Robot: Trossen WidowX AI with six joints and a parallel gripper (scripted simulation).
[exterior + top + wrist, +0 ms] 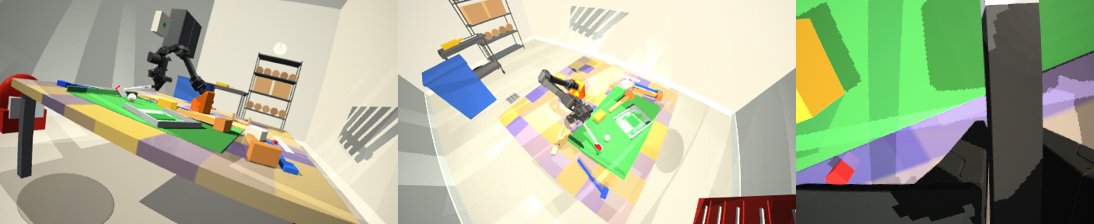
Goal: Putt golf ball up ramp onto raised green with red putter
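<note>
The yellow block lies 70 mm ahead of my gripper tip, 140 mm to the left of it and 50 mm below it. From my gripper tip the other things lie so: green mat (230 mm ahead, 200 mm to the left, 70 mm below); red putter (110 mm ahead, 40 mm to the right, 10 mm below); white golf ball (230 mm ahead, 10 mm to the left, 50 mm below).
</note>
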